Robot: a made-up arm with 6 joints. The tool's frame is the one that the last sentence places. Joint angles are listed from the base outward.
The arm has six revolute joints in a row. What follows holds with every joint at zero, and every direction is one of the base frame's. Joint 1 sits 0.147 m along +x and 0.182 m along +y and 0.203 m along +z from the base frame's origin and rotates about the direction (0.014, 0.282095, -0.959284). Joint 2 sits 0.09 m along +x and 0.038 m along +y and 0.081 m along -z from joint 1 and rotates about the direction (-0.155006, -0.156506, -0.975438). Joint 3 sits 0.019 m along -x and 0.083 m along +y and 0.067 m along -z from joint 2 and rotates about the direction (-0.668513, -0.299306, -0.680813). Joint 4 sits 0.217 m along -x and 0.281 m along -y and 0.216 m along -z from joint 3 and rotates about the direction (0.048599, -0.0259, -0.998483). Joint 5 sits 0.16 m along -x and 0.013 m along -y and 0.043 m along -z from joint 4 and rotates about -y. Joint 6 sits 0.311 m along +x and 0.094 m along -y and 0.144 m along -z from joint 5 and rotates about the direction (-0.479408, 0.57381, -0.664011). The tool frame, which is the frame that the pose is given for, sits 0.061 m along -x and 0.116 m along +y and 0.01 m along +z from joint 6; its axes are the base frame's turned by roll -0.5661, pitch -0.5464 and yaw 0.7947 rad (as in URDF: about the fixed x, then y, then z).
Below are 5 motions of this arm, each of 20 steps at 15 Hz.
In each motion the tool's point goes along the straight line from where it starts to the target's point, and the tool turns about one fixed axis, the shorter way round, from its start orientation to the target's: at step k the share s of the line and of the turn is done. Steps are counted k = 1, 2, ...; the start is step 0. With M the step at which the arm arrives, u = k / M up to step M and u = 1 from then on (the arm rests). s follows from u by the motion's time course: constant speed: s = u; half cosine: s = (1 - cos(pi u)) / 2; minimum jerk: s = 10 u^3 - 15 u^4 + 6 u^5.
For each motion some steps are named. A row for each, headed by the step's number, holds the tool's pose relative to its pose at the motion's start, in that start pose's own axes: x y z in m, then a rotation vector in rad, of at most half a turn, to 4 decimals.
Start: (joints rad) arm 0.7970 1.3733 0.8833 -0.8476 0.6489 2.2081
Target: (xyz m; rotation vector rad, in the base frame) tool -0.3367 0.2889 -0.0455 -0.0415 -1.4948 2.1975
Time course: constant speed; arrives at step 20
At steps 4, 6, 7, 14, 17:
4: 0.0563 0.0337 -0.0384 0.0059 0.1738 0.0433
6: 0.0844 0.0505 -0.0576 0.0088 0.2608 0.0650
7: 0.0984 0.0589 -0.0673 0.0102 0.3042 0.0758
14: 0.1969 0.1178 -0.1345 0.0205 0.6084 0.1516
17: 0.2391 0.1431 -0.1633 0.0249 0.7388 0.1841

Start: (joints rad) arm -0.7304 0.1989 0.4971 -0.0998 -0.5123 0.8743
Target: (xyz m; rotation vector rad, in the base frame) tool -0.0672 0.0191 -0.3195 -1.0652 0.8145 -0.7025
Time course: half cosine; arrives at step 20
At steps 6, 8, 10, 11, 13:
6: -0.0659 0.0123 0.0368 0.0064 0.2398 -0.1089
8: -0.1105 0.0207 0.0617 0.0106 0.4020 -0.1826
10: -0.1599 0.0299 0.0893 0.0154 0.5818 -0.2642
11: -0.1849 0.0346 0.1033 0.0178 0.6728 -0.3055
13: -0.2325 0.0435 0.1299 0.0224 0.8459 -0.3842

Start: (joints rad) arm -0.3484 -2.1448 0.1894 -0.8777 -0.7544 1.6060
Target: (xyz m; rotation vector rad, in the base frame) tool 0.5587 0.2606 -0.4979 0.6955 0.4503 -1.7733
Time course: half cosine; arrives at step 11
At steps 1, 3, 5, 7, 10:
1: -0.0026 -0.0016 -0.0023 -0.0026 -0.0172 0.0144
3: -0.0217 -0.0135 -0.0198 -0.0225 -0.1464 0.1226
5: -0.0540 -0.0336 -0.0492 -0.0558 -0.3637 0.3048
7: -0.0891 -0.0555 -0.0812 -0.0922 -0.6003 0.5029
10: -0.1234 -0.0768 -0.1124 -0.1276 -0.8310 0.6962

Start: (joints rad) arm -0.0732 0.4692 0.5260 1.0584 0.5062 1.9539
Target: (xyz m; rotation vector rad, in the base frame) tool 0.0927 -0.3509 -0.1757 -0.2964 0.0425 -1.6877
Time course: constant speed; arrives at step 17
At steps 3, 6, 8, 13, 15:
3: -0.0111 0.0610 0.0271 0.0854 -0.0660 0.1169
6: -0.0222 0.1221 0.0542 0.1707 -0.1320 0.2337
8: -0.0297 0.1628 0.0722 0.2277 -0.1760 0.3116
13: -0.0482 0.2645 0.1174 0.3699 -0.2859 0.5064
15: -0.0556 0.3052 0.1355 0.4269 -0.3299 0.5843

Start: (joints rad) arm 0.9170 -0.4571 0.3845 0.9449 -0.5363 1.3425
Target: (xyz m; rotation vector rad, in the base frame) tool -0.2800 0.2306 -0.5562 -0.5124 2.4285 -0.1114
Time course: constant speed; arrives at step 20
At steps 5, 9, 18, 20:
5: -0.0017 0.0327 -0.0304 -0.2929 0.1257 0.0329
9: -0.0030 0.0589 -0.0547 -0.5273 0.2263 0.0593
18: -0.0061 0.1179 -0.1095 -1.0546 0.4527 0.1185
20: -0.0068 0.1310 -0.1216 -1.1717 0.5030 0.1317

